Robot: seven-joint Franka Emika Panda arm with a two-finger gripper.
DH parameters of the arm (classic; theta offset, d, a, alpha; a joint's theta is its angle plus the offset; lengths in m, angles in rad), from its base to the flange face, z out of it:
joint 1: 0 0.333 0 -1.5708
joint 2: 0 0 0 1.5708
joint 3: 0 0.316 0.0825 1.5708
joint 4: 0 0 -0.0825 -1.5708
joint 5: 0 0.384 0 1.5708
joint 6: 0 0 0.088 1.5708
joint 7: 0 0.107 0 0
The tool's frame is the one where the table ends.
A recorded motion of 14 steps. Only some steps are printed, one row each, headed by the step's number.
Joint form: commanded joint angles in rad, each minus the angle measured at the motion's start. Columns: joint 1, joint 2, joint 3, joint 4, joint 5, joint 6, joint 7.
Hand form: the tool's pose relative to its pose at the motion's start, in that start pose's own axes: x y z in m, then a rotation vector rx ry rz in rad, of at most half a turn. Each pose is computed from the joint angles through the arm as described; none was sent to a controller.
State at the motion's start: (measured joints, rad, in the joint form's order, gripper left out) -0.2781 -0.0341 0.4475 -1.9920 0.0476 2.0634 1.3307
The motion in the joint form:
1: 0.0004 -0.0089 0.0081 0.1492 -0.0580 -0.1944 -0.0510
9: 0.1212 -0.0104 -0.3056 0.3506 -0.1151 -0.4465 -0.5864
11: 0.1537 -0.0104 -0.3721 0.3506 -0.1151 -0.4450 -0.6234
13: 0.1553 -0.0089 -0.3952 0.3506 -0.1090 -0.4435 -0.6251
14: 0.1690 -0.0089 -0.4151 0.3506 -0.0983 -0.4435 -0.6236
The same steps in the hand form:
1: -0.0033 -0.0067 -0.0579 -0.0506 0.0440 -0.0846
9: 0.1013 0.0320 -0.1402 -0.1321 0.0537 -0.4275
11: 0.1188 0.0400 -0.1414 -0.1314 0.0513 -0.4304
13: 0.1293 0.0446 -0.1412 -0.1278 0.0463 -0.4103
14: 0.1315 0.0457 -0.1413 -0.1208 0.0375 -0.4017

